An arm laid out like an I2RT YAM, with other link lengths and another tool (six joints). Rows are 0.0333 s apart.
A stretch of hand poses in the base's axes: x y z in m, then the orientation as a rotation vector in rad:
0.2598 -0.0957 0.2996 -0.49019 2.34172 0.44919
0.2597 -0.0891 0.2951 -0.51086 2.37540 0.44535
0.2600 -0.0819 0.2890 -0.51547 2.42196 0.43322
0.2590 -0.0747 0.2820 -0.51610 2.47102 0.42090
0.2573 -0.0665 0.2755 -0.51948 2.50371 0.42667
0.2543 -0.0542 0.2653 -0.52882 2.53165 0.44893
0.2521 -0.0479 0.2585 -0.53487 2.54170 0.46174
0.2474 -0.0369 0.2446 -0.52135 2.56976 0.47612
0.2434 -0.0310 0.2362 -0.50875 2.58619 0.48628
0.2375 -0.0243 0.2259 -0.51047 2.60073 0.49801
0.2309 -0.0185 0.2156 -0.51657 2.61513 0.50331
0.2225 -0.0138 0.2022 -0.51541 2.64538 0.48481
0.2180 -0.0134 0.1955 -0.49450 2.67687 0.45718
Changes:
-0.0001 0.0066 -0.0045 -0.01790 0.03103 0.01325
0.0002 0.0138 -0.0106 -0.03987 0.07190 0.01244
-0.0008 0.0210 -0.0176 -0.06124 0.11518 0.00895
-0.0025 0.0292 -0.0241 -0.06714 0.14772 0.01277
-0.0055 0.0415 -0.0343 -0.06289 0.18013 0.02538
-0.0077 0.0478 -0.0411 -0.05910 0.19312 0.03310
-0.0124 0.0588 -0.0550 -0.05368 0.22326 0.02768
-0.0164 0.0647 -0.0634 -0.04816 0.24136 0.02186
-0.0223 0.0714 -0.0737 -0.04523 0.25827 0.02631
-0.0289 0.0772 -0.0840 -0.04755 0.27337 0.03195
-0.0373 0.0819 -0.0974 -0.06695 0.29701 0.02616
-0.0418 0.0823 -0.1041 -0.08679 0.31953 0.00478

